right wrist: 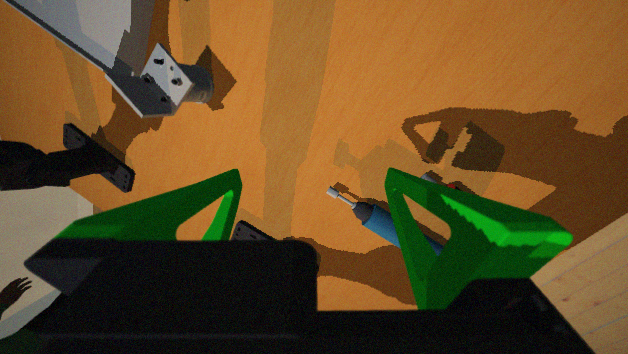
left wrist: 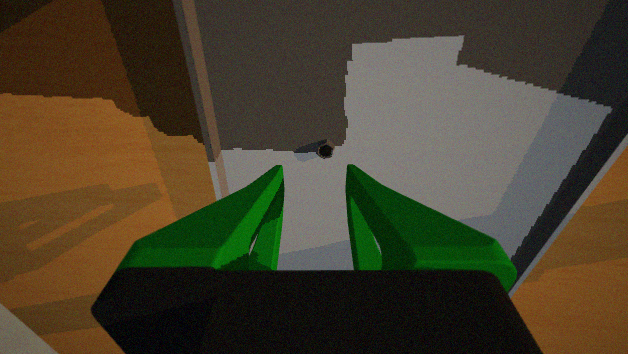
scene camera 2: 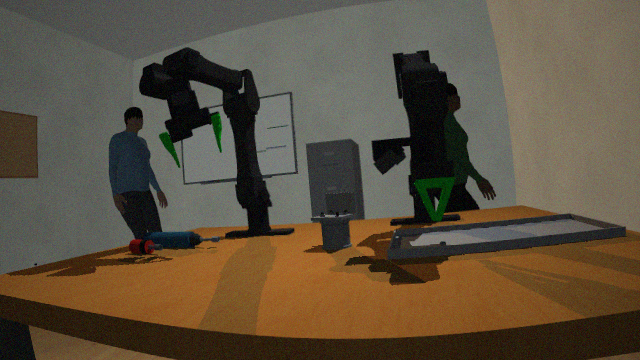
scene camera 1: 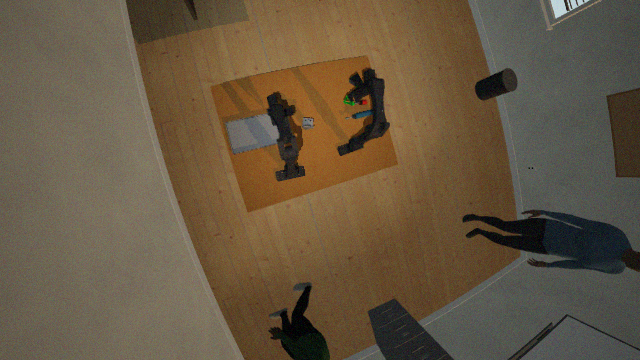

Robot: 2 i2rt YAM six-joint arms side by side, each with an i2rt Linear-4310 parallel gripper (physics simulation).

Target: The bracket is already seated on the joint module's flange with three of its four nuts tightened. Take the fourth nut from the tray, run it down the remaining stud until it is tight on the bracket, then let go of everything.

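Places are measured from the left arm's base along level axes (x back, y right, z up), in metres.
Where they show: left gripper, fingertip midpoint: [left wrist: 314, 176] [scene camera 2: 436, 220]; right gripper, fingertip midpoint: [right wrist: 313, 176] [scene camera 2: 200, 159] [scene camera 1: 348, 98]; left arm's base, origin of the base link: [right wrist: 100, 158] [scene camera 2: 425, 221] [scene camera 1: 290, 173]; right arm's base, origin of the base link: [scene camera 2: 259, 234] [scene camera 1: 350, 147].
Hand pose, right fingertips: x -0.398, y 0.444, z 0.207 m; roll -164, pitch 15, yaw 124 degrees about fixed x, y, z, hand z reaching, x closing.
Things, the pixels of their top centre, and the offset from my right fingertips. Level surfaces: height alone.
- nut, middle of its top: [left wrist: 325, 151] dx +0.026, dy -0.477, dz -0.197 m
- tray, middle of its top: [left wrist: 369, 282] [scene camera 2: 496, 229] [scene camera 1: 259, 131] dx +0.072, dy -0.588, dz -0.191 m
- joint module, middle of its top: [right wrist: 158, 80] [scene camera 2: 334, 211] dx +0.087, dy -0.261, dz -0.132 m
- blue driver, middle of its top: [right wrist: 391, 235] [scene camera 2: 178, 231] [scene camera 1: 361, 114] dx +0.076, dy +0.150, dz -0.166 m
- red tool, middle of its top: [scene camera 2: 146, 239] [scene camera 1: 361, 101] dx -0.018, dy +0.176, dz -0.172 m
- table, its level: dz -0.207 m
The nut [left wrist: 325, 149] lies on the floor of the tray [left wrist: 202, 95] [scene camera 2: 505, 244], just past my left fingertips in the left wrist view; a small dark spot in the tray in scene camera 2 matches it. My left gripper [left wrist: 314, 176] [scene camera 2: 436, 219] is partly open and empty, pointing down above the tray. The bracket [right wrist: 170, 80] [scene camera 1: 308, 120] sits on top of the joint module [scene camera 2: 336, 234] [right wrist: 201, 84], with several dark studs or nuts on it; which stud is bare is too small to tell. My right gripper [right wrist: 313, 176] [scene camera 2: 199, 159] is wide open and empty, high above the table.
A blue driver [scene camera 2: 172, 239] [right wrist: 382, 224] [scene camera 1: 362, 115] and a red tool [scene camera 2: 141, 246] [scene camera 1: 363, 102] lie on the table [scene camera 2: 300, 300] below my right gripper. The joint module stands between the two arms, beside the tray. Two people stand beyond the table.
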